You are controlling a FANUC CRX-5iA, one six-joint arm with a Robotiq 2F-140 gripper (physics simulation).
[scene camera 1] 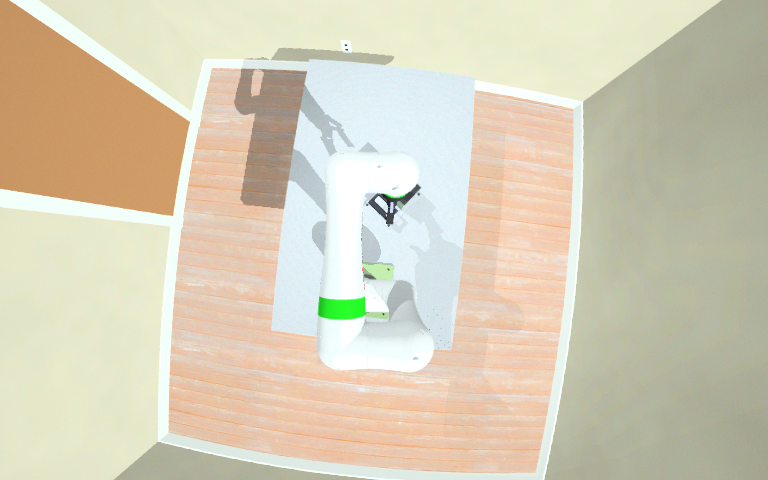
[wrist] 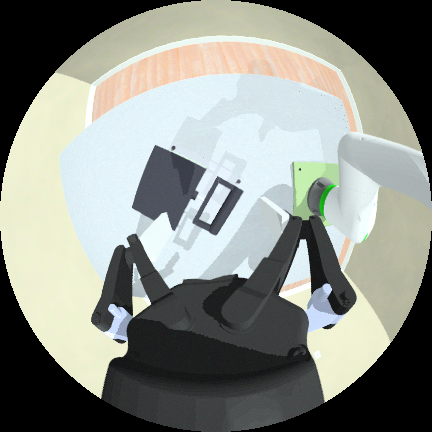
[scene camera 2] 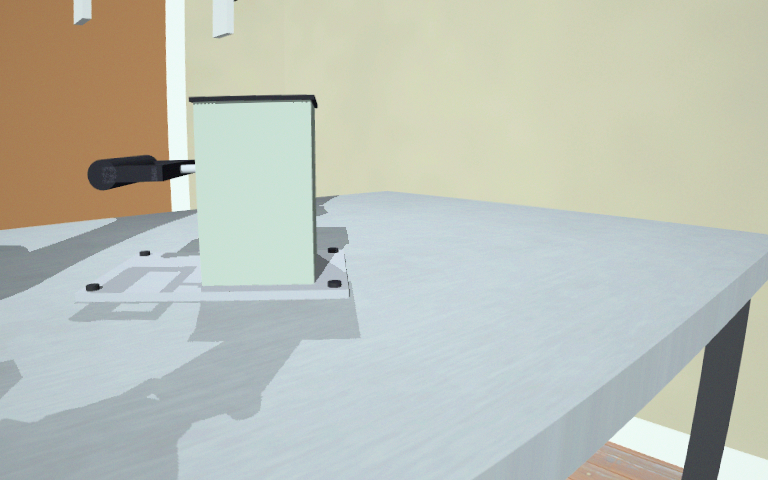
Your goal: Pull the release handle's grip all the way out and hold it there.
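The release handle's grip [scene camera 2: 124, 172] [wrist: 227, 211] is a black rectangular frame beside a pale green housing [scene camera 2: 254, 192] with a dark top. A short light rod [scene camera 2: 187, 168] joins them, leaving a small gap. The housing stands upright on a light base plate [scene camera 2: 331, 293] with black bolts. My gripper [scene camera 2: 152, 14] [wrist: 213, 214] is open and empty. Its pale fingertips hang above the grip and the housing top in scene camera 2. In the wrist view they stand wide apart, with the grip showing between them. In scene camera 1, my arm hides the handle and housing.
My white arm [scene camera 1: 342, 243] [wrist: 360, 190] reaches over the grey table [scene camera 1: 436, 124] [scene camera 2: 481, 283] [wrist: 115, 155]. The arm's base sits on a green plate [scene camera 1: 380, 271] [wrist: 304, 187]. Shadows lie around the housing. A table edge and dark leg [scene camera 2: 716, 390] show at the right in scene camera 2.
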